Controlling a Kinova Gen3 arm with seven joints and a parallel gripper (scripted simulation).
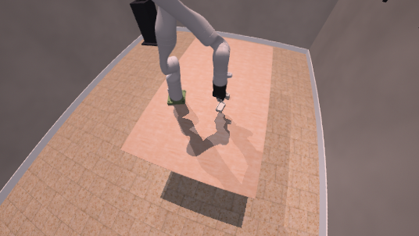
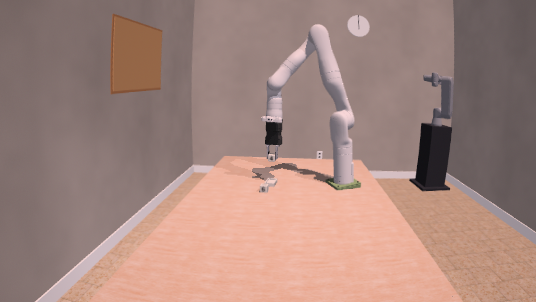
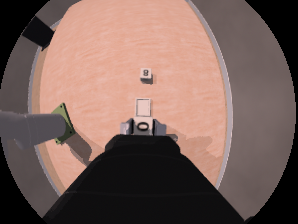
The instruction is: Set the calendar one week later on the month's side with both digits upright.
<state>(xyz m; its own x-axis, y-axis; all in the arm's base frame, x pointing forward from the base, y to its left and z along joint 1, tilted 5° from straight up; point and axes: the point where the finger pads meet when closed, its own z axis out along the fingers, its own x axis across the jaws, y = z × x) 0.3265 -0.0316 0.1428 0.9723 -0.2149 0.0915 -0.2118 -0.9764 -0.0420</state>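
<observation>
Now: hand 12 cm above the tray and 2 cm to the right of it.
</observation>
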